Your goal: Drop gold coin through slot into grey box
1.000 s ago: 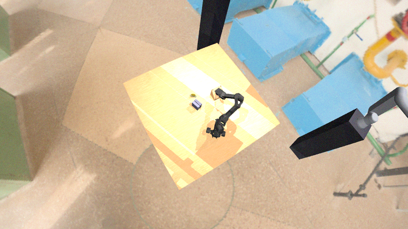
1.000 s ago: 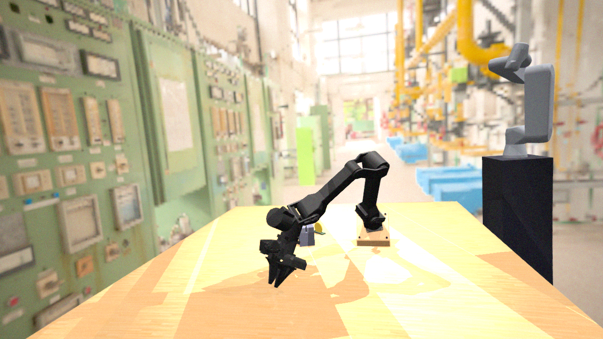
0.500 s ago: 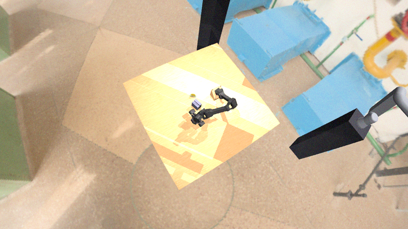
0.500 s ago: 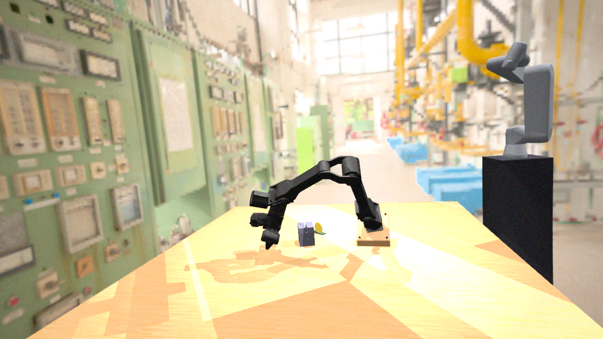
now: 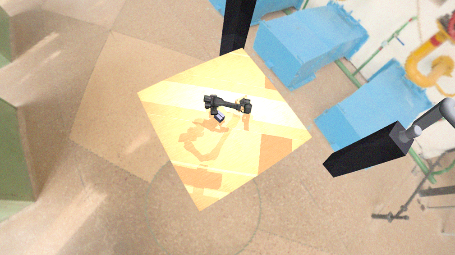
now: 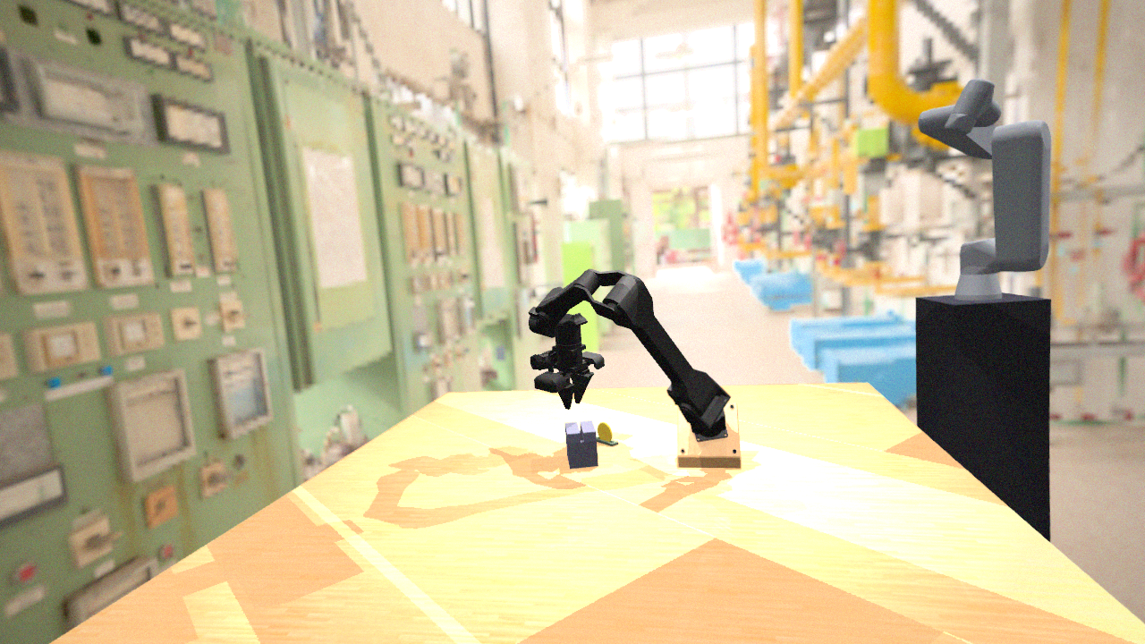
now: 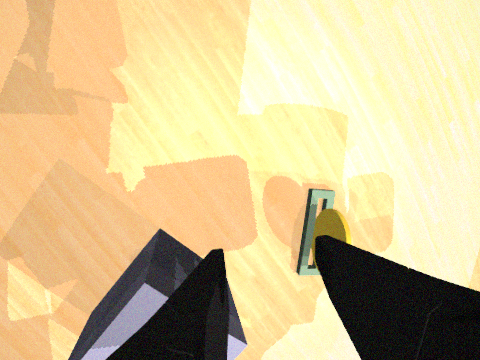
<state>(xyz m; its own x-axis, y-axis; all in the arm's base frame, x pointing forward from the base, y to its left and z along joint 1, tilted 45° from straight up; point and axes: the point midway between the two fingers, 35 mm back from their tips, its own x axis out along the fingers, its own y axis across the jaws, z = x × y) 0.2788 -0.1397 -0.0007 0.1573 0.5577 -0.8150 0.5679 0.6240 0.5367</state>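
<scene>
Now: gripper tip 70 mm past the gold coin, 70 mm above it and 30 mm to the left of it.
</scene>
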